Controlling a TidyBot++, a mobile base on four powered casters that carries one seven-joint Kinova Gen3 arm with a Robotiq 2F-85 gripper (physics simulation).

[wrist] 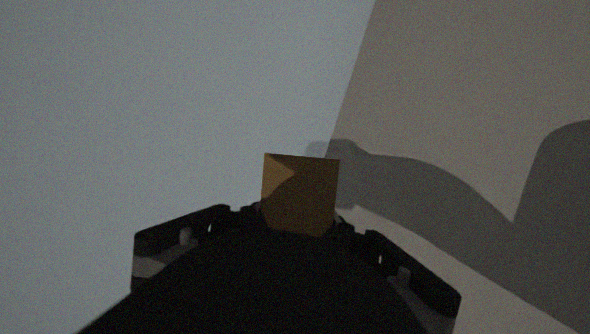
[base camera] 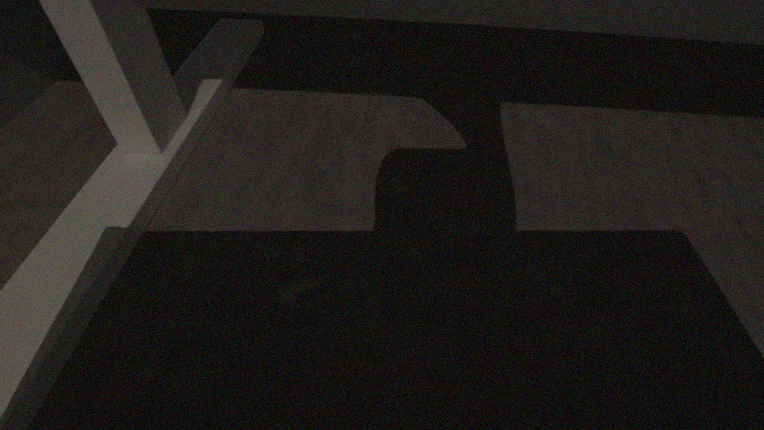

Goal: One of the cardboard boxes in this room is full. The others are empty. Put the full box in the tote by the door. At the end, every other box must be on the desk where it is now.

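A brown cardboard box is held between the fingertips of my gripper in the wrist view. My gripper is shut on it. One flat face of the box shows, partly in shadow, with a lighter lit patch at its left; its contents do not show. The other boxes, the desk top and the tote by the door cannot be made out in these views.
In the base camera view, a pale leg meets a long pale floor bar at the left. Wood floor lies ahead, crossed by dark shadows. The wrist view shows a bluish surface and a beige surface with arm shadows.
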